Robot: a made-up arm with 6 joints.
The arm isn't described. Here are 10 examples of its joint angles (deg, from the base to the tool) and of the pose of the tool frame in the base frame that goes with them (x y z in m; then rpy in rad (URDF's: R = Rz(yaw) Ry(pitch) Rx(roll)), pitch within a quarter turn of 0, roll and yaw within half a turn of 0).
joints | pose
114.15 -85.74 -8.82 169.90 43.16 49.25 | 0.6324 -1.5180 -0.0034 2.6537 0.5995 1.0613
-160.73 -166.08 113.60 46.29 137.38 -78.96 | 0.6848 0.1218 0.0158 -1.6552 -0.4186 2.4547
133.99 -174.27 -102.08 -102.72 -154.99 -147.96 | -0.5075 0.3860 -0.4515 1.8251 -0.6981 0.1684
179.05 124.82 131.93 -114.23 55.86 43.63 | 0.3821 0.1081 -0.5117 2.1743 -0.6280 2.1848
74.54 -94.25 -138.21 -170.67 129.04 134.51 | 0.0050 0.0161 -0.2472 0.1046 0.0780 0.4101
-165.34 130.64 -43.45 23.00 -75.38 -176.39 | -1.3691 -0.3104 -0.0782 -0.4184 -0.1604 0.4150
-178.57 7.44 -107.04 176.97 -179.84 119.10 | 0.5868 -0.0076 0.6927 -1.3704 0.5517 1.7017
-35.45 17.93 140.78 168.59 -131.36 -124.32 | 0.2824 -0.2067 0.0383 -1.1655 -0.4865 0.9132
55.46 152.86 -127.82 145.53 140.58 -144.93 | 0.2243 0.4801 0.2530 -2.1828 -0.5870 2.4879
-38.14 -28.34 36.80 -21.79 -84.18 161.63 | -0.2208 0.2868 1.6284 -0.8215 1.2166 1.2327
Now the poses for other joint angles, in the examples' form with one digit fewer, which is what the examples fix.
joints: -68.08 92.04 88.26 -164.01 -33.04 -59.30
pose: 0.256 -0.504 -0.890 -2.628 0.286 -0.357
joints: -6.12 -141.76 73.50 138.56 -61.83 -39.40
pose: -1.249 0.050 0.090 -0.543 -0.399 2.143
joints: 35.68 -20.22 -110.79 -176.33 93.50 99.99
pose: -0.618 -0.431 0.075 -2.365 0.074 -1.114
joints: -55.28 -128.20 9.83 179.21 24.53 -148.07
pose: -0.773 1.156 -0.817 -2.772 -0.545 1.526
